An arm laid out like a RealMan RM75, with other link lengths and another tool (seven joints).
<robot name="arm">
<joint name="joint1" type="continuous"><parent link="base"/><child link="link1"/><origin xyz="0 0 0.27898"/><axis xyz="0 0 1"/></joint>
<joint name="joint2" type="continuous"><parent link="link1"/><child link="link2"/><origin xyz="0 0 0"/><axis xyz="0 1 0"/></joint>
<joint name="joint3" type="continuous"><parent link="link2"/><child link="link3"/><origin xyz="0 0 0.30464"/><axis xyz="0 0 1"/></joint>
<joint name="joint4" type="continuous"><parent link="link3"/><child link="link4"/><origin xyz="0 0 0"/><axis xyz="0 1 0"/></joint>
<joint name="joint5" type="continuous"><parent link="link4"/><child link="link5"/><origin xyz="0 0 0.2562"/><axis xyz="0 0 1"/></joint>
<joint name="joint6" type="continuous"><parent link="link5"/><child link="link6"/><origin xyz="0 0 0"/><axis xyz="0 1 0"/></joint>
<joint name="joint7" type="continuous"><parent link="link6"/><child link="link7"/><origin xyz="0 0 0.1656"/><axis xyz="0 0 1"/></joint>
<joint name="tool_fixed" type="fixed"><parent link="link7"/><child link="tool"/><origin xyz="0.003 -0.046 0.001" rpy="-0.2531 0 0.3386"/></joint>
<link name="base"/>
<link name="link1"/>
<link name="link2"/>
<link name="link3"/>
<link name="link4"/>
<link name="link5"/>
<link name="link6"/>
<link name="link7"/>
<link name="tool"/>
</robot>
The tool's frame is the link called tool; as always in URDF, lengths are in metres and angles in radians. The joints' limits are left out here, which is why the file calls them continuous.
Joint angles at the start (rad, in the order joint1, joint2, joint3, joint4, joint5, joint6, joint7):
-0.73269 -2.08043 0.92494 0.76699 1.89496 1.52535 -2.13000
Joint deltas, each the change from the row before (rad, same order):
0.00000 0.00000 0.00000 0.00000 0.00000 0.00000 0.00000
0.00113 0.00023 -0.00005 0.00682 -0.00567 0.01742 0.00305
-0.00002 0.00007 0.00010 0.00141 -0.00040 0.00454 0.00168
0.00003 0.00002 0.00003 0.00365 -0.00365 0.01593 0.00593
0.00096 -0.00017 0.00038 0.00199 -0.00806 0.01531 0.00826
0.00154 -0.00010 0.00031 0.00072 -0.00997 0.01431 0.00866
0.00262 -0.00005 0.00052 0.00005 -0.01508 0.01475 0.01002
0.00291 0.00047 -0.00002 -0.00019 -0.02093 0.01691 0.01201
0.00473 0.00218 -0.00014 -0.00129 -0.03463 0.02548 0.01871
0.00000 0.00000 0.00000 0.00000 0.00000 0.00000 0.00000
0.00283 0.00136 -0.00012 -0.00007 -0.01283 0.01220 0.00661
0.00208 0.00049 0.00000 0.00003 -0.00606 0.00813 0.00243
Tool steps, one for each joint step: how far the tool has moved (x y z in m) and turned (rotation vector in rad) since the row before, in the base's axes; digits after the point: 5 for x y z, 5 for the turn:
0.00000 0.00000 0.00000 0.00000 0.00000 0.00000
0.00269 -0.00176 0.00122 -0.00740 -0.00727 -0.01441
0.00065 -0.00046 0.00018 -0.00212 -0.00070 -0.00465
0.00234 -0.00175 0.00045 -0.00770 -0.00523 -0.01525
0.00234 -0.00190 0.00030 -0.00648 -0.00936 -0.01527
0.00204 -0.00193 0.00029 -0.00562 -0.01126 -0.01378
0.00224 -0.00209 0.00053 -0.00445 -0.01621 -0.01396
0.00297 -0.00210 0.00128 -0.00297 -0.02218 -0.01632
0.00424 -0.00292 0.00292 -0.00206 -0.03569 -0.02444
0.00000 0.00000 0.00000 0.00000 0.00000 0.00000
0.00114 -0.00160 0.00143 -0.00217 -0.01340 -0.00957
0.00035 -0.00133 0.00055 -0.00335 -0.00693 -0.00461

